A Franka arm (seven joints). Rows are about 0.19 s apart.
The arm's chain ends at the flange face. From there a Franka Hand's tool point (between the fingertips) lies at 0.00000 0.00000 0.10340 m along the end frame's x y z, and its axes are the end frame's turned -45 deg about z.
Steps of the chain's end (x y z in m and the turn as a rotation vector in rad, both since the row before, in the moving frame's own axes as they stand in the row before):
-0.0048, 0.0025, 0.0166, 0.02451, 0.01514, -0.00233
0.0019, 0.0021, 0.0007, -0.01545, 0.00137, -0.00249
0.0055, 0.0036, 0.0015, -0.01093, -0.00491, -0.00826
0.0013, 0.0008, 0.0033, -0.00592, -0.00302, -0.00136
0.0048, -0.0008, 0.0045, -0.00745, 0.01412, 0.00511
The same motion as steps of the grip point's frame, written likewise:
-0.0023, -0.0023, 0.0166, 0.00663, 0.02804, -0.00233
-0.0012, 0.0041, 0.0007, -0.01189, -0.00996, -0.00249
0.0002, 0.0069, 0.0015, -0.00426, -0.01120, -0.00826
-0.0003, 0.0017, 0.0033, -0.00205, -0.00632, -0.00136
0.0044, 0.0044, 0.0045, -0.01525, 0.00472, 0.00511

